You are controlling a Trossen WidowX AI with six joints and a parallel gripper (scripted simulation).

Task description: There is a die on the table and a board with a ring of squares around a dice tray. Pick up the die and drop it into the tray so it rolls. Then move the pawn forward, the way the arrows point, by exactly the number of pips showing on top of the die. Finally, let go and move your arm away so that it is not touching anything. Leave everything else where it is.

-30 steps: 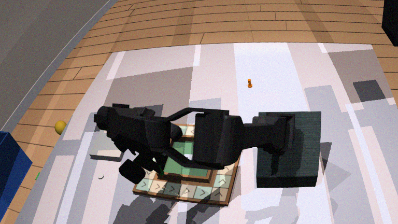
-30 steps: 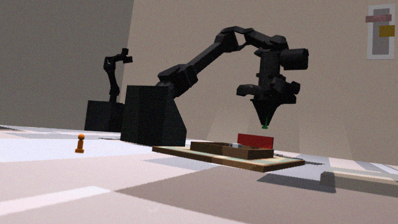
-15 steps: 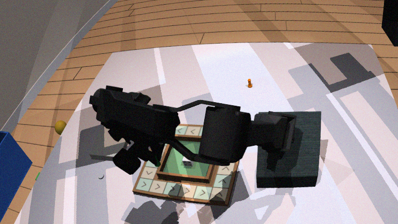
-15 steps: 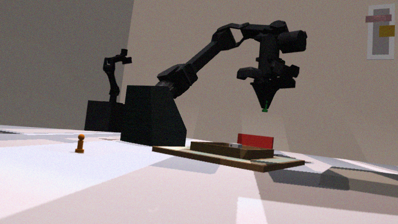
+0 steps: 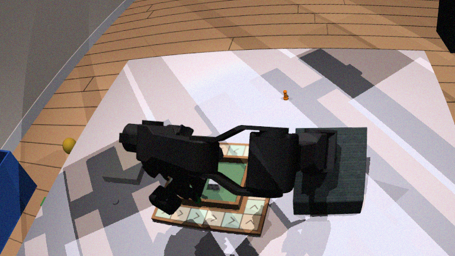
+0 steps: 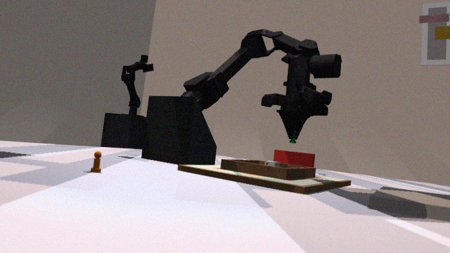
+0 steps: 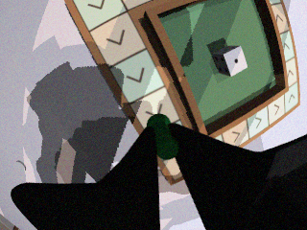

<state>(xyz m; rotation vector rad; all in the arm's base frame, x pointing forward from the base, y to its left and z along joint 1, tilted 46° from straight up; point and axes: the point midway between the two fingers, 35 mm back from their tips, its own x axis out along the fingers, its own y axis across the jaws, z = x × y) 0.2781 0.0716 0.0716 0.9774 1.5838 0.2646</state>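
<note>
My gripper tip is 1 cm past the die, 10 cm to the left of it and 7 cm above it. Round my gripper tip: orange pawn (17 cm behind, 45 cm to the right, 8 cm below); then green pawn (1 cm above); then green tray (1 cm behind, 11 cm to the right, 9 cm below).
</note>
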